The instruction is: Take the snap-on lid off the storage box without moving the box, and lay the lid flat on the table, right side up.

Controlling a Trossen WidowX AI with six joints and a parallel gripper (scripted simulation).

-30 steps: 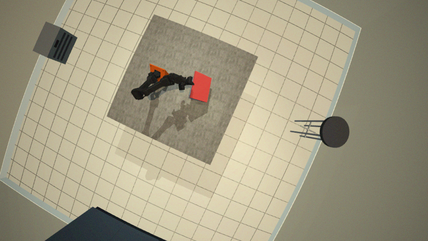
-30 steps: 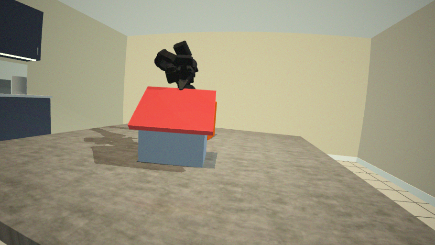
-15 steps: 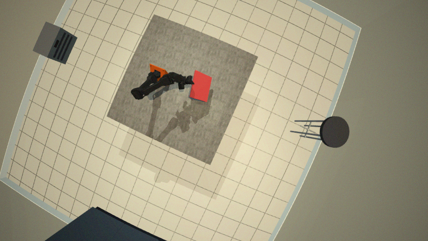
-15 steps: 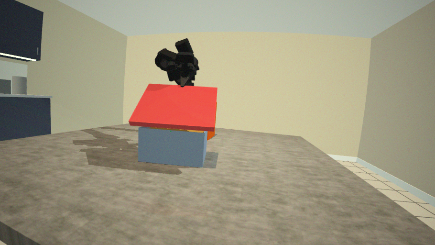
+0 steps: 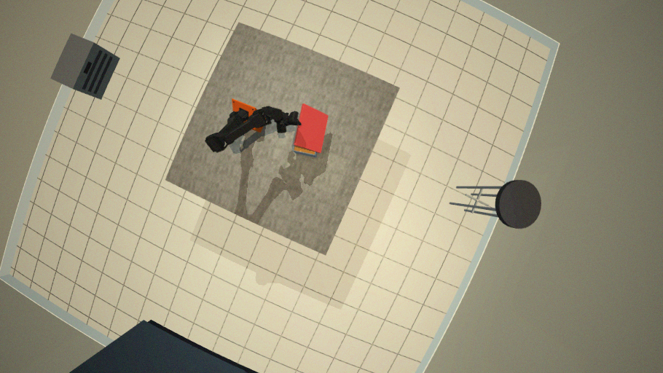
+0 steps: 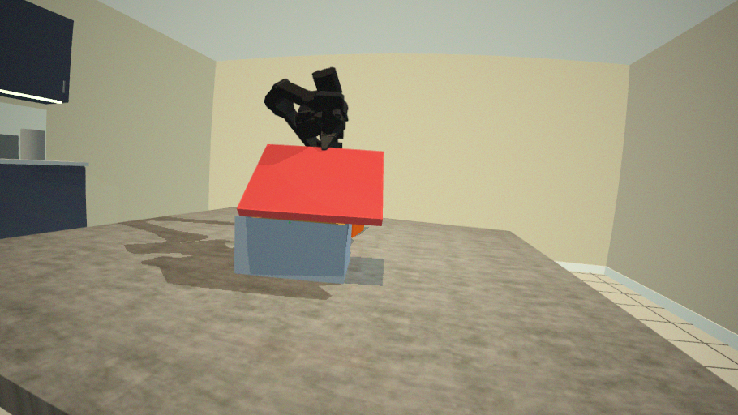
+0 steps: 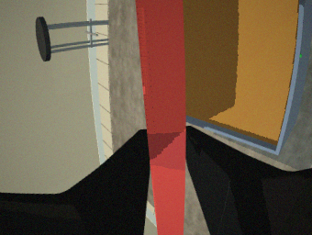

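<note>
The red lid lies 6 cm ahead of my gripper tip, 2 cm to the left of it and 5 cm below it. Also, from my gripper tip: blue-grey storage box (4 cm ahead, 3 cm to the right, 18 cm below).
</note>
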